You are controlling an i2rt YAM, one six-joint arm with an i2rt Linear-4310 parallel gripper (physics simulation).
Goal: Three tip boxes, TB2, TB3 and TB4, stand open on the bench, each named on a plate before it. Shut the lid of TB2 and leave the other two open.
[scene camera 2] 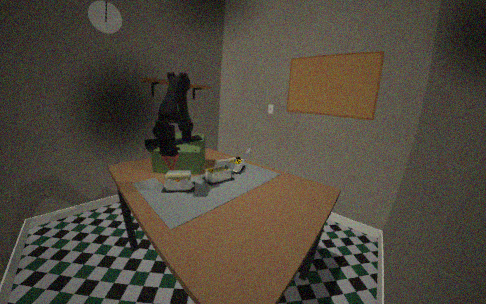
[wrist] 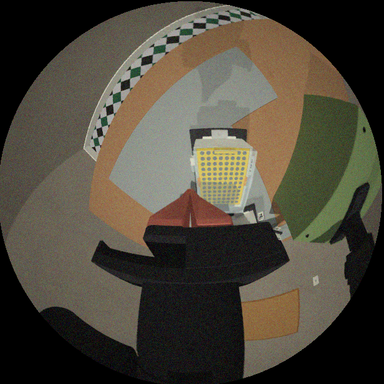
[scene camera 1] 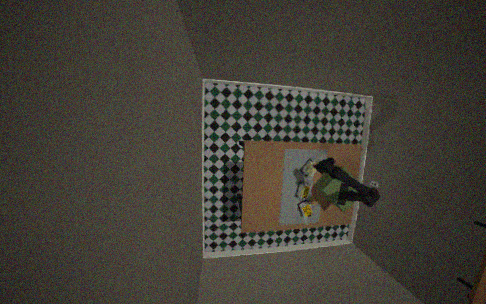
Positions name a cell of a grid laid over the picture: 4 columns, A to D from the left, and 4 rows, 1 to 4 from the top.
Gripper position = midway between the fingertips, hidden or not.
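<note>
Visible here are a tip box (wrist: C2) and a grey-blue mat (scene camera 2: B3), (wrist: B2), (scene camera 1: C3). My gripper (wrist: B3) is visible as well.
</note>
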